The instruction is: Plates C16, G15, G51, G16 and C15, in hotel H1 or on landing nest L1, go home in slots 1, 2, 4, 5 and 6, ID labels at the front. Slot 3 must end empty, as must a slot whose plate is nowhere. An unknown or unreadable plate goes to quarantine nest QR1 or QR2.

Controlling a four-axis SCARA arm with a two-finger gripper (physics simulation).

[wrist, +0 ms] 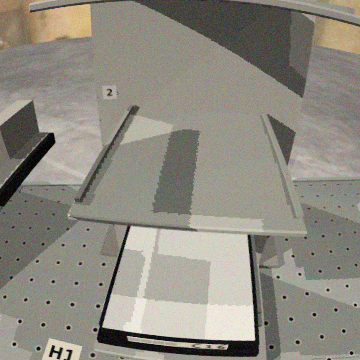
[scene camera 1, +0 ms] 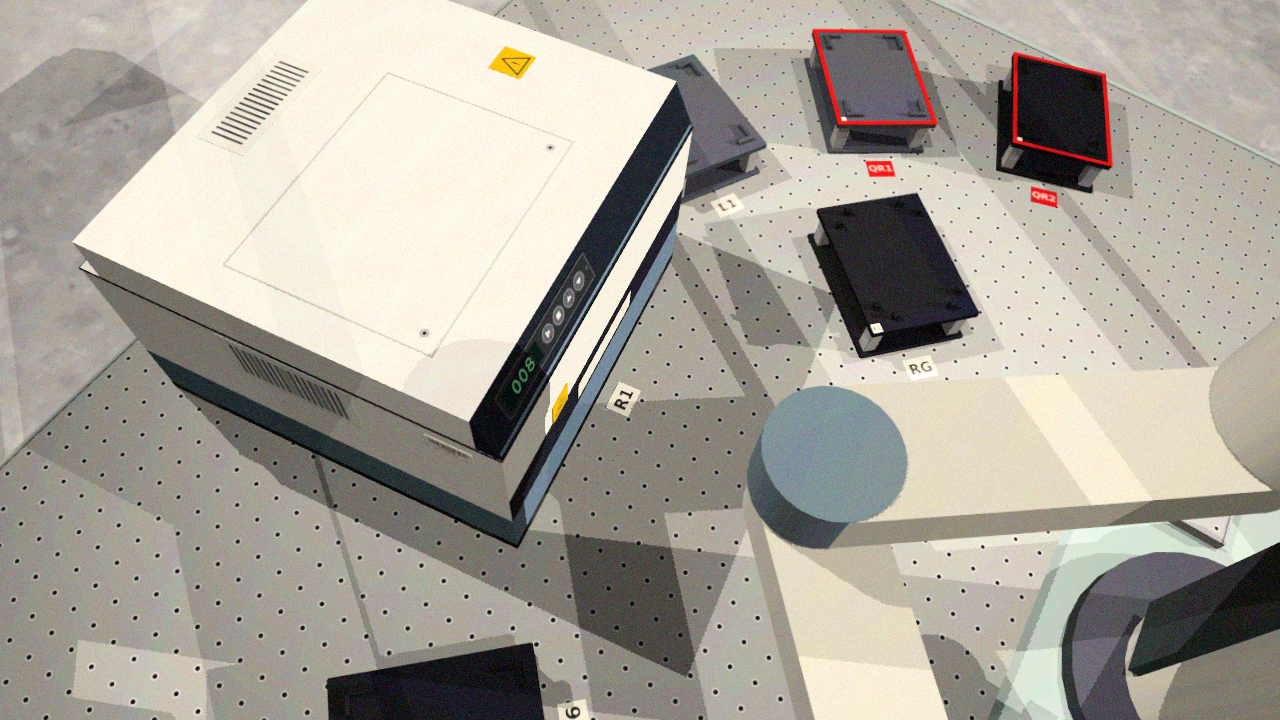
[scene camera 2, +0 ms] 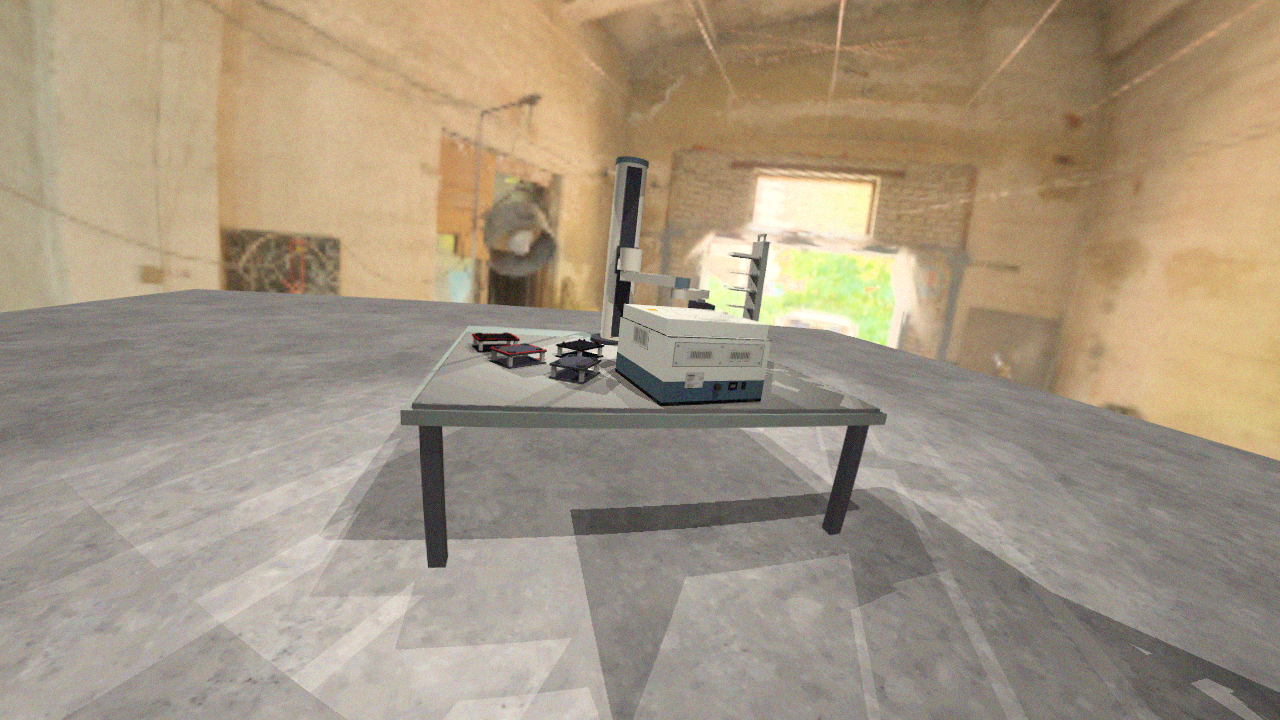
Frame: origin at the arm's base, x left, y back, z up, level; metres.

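Where they show: gripper, between the fingertips: (wrist: 217,126); arm's base, origin of its link: (scene camera 1: 1190,689) (scene camera 2: 614,341).
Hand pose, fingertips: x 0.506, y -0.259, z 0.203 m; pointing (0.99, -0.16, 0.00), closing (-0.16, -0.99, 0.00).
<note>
Things, the pixels of their top centre, and the offset from my fingertips. "spot": a spot on its surface instead.
- shelf marked 2, a spot on its surface: (wrist: 230,170) spot: dx +0.009, dy -0.010, dz -0.027 m
- Landing nest L1, centre of its top: (scene camera 1: 686,108) (scene camera 2: 576,359) dx -0.786, dy -0.461, dz -0.134 m
- QR2, centre of its top: (scene camera 1: 1063,103) (scene camera 2: 495,334) dx -1.075, dy -0.093, dz -0.134 m
- white instrument R1, centre of its top: (scene camera 1: 394,153) (scene camera 2: 693,313) dx -0.429, dy -0.542, dz +0.056 m
- Black nest RG, centre of its top: (scene camera 1: 899,253) (scene camera 2: 580,341) dx -0.737, dy -0.172, dz -0.130 m
- black nest, a spot on its surface: (scene camera 1: 438,689) spot: dx -0.141, dy -0.302, dz -0.140 m
In the wrist view, plate C16 (wrist: 180,285), white-topped with a black rim and its label at the front, sits low in hotel H1 (wrist: 200,65) (scene camera 2: 759,279), below the shelf marked 2 (wrist: 230,170). That shelf bears no plate. My gripper (wrist: 215,145) is open and empty at the height of shelf 2; its left finger shows at the left edge and its right finger is out of view. Landing nest L1 (scene camera 1: 716,111) shows no plate on its visible part. Quarantine nests QR1 (scene camera 1: 872,76) and QR2 (scene camera 1: 1062,107) hold no plate. The other plates cannot be made out.
The white instrument R1 (scene camera 1: 331,197) (scene camera 2: 693,344) stands beside L1. Black nest RG (scene camera 1: 895,259) stands in front of QR1. Another black nest (scene camera 1: 438,689) is at the bottom edge. The arm (scene camera 1: 984,447) crosses the lower right. Another shelf's edge (wrist: 200,5) lies above shelf 2.
</note>
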